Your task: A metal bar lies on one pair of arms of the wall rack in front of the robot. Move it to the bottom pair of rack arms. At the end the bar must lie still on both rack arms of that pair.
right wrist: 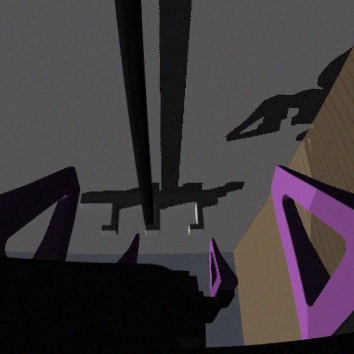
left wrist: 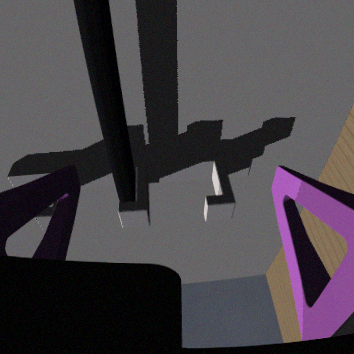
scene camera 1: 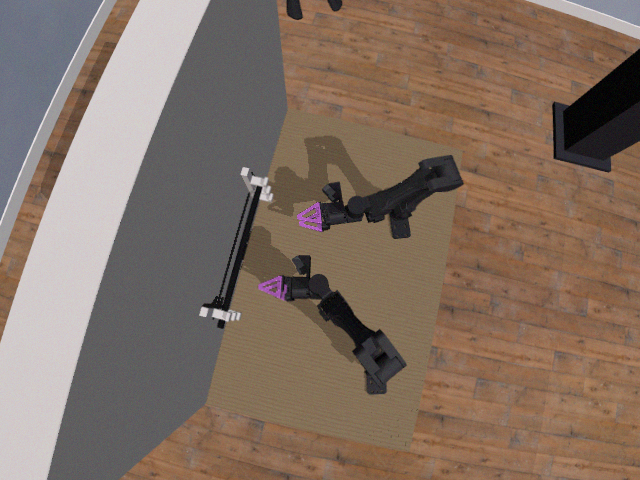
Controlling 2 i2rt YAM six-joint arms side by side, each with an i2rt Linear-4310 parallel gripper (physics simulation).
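The black metal bar (scene camera 1: 241, 253) (left wrist: 104, 75) (right wrist: 135, 100) spans the white wall rack's two brackets (scene camera 1: 260, 181) (scene camera 1: 222, 313). In the wrist views its far end meets the middle rack arm (left wrist: 134, 216) (right wrist: 152, 230). The rack arm nearest the mat side (left wrist: 220, 209) (right wrist: 197, 231) holds no bar at this bracket. My left gripper (scene camera 1: 261, 287) (left wrist: 175, 176) (right wrist: 174, 237) is open and empty, out from the wall near the lower bracket in the picture. My right gripper (scene camera 1: 299, 218) (right wrist: 174, 176) is open and empty, farther from the bar. Contact at the bar's other end is unclear.
The grey wall (scene camera 1: 170, 206) (left wrist: 240, 65) (right wrist: 75, 100) stands behind the rack. A tan mat (scene camera 1: 320, 397) lies under both arms. The bar, the rack and the arms cast dark shadows. A black pillar (scene camera 1: 599, 118) stands at the right of the scene view.
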